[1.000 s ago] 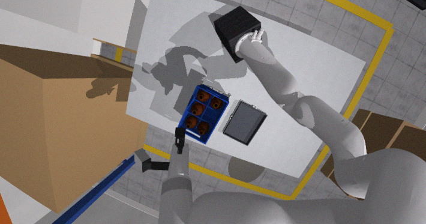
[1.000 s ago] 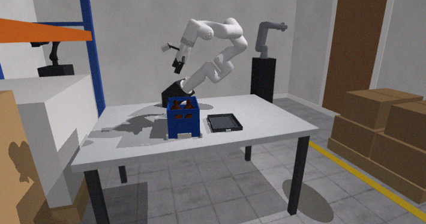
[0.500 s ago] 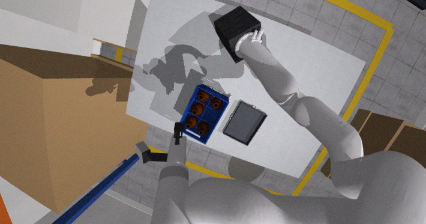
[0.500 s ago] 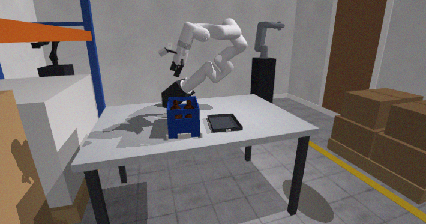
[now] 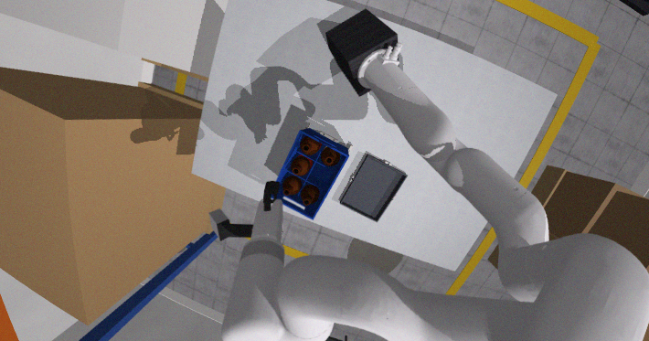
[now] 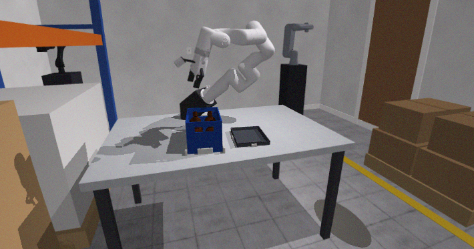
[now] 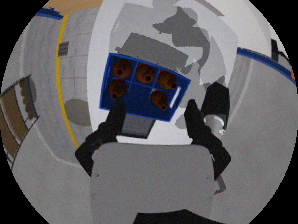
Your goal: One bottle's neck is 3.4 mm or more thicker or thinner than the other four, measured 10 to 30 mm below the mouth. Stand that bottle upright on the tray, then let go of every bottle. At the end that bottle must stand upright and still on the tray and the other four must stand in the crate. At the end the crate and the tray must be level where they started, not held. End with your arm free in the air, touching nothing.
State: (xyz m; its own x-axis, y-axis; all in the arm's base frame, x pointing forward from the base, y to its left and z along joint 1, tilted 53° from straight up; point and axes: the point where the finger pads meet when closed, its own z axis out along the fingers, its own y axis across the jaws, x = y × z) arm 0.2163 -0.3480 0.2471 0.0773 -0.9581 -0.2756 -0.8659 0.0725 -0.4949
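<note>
My hand is 20 mm past the blue crate, 50 mm to the right of it and 270 mm above it. From my hand the other things lie so: dark tray: 30 mm behind, 320 mm to the left, 340 mm below; then glass bottle: 110 mm behind, 10 mm to the left, 270 mm below.
</note>
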